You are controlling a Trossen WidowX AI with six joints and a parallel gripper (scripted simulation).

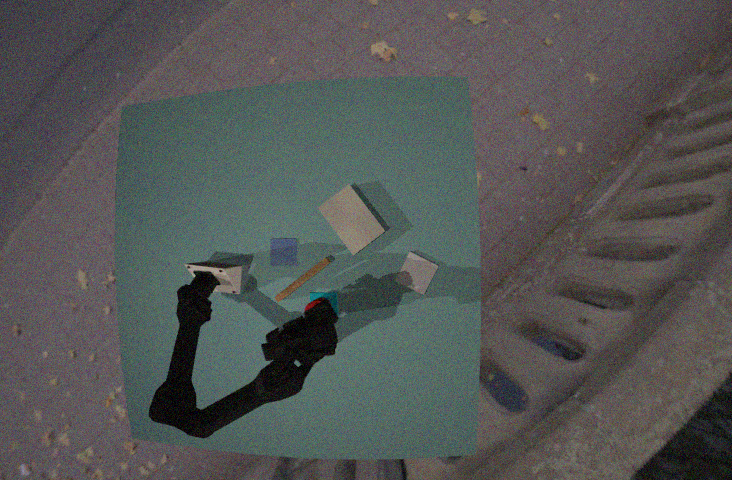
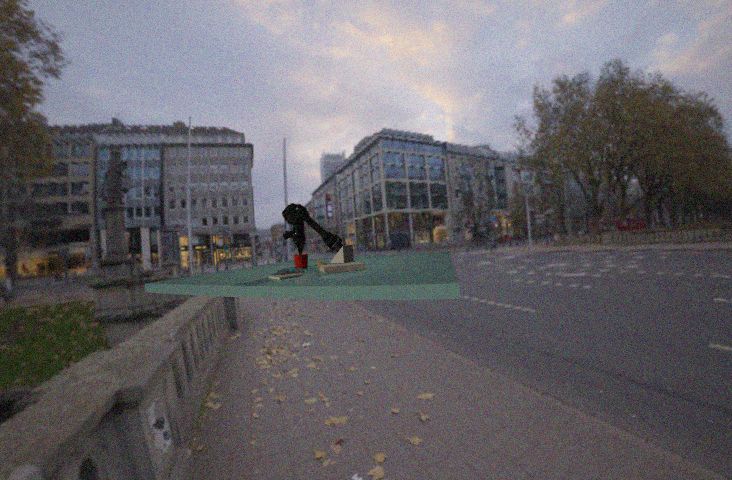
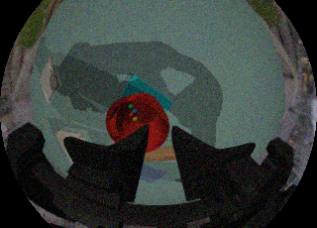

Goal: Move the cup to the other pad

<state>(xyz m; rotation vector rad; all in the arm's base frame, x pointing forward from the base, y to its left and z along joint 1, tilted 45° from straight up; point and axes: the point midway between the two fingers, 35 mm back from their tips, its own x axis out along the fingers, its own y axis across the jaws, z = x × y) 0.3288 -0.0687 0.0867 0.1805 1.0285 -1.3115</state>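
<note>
Now: gripper tip 30 mm above the red cup, 20 mm short of it and 10 mm to the right of it. Also, from my gripper tip: teal pad (80 mm below, 30 mm ahead, 20 mm to the left); blue-violet pad (190 mm to the left, 100 mm behind, 80 mm below); wooden stick (100 mm to the left, 70 mm below, 40 mm behind).
</note>
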